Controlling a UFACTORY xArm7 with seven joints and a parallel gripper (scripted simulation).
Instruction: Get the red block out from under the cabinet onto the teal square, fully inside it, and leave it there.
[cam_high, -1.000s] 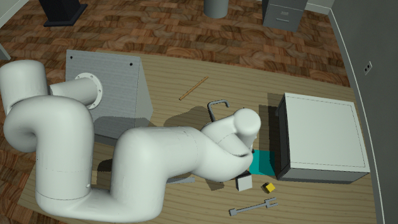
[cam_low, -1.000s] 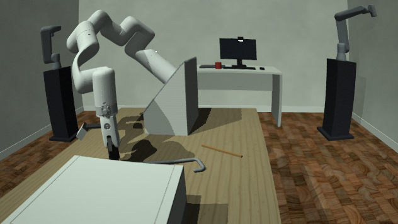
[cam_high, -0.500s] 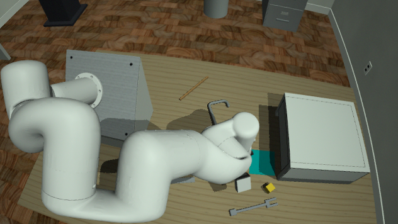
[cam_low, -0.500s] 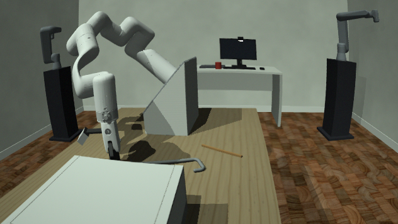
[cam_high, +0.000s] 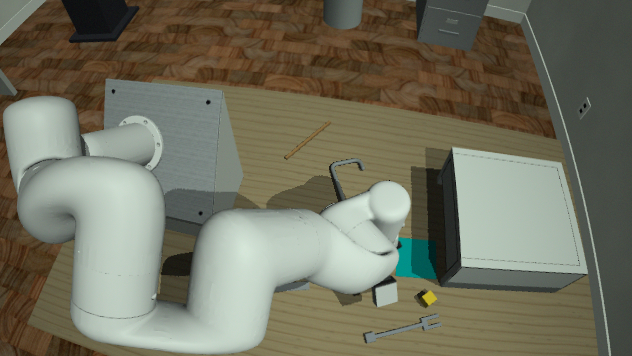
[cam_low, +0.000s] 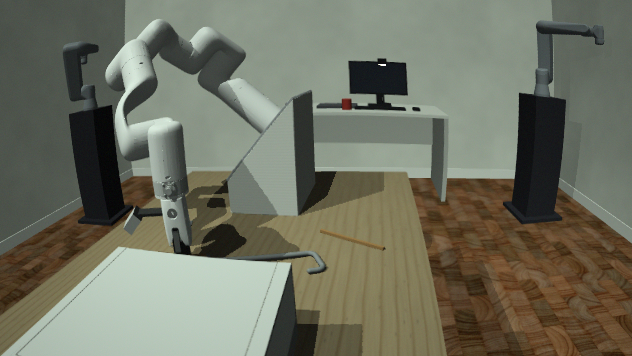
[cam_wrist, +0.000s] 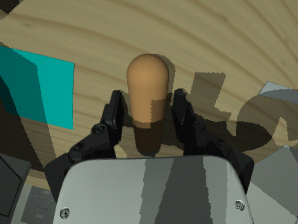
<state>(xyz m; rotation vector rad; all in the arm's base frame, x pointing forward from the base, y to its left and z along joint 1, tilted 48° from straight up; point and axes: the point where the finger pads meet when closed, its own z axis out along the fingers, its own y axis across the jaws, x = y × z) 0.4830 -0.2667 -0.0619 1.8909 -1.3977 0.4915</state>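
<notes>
My hand is 13 cm to the right of the hook tool and 1 cm above it. The rest, counted from my hand: teal square 12 cm ahead, 3 cm to the left, 2 cm below; grey fork tool 14 cm to the right, 9 cm ahead, 2 cm below; yellow block 15 cm ahead, 8 cm to the right, 1 cm below.
</notes>
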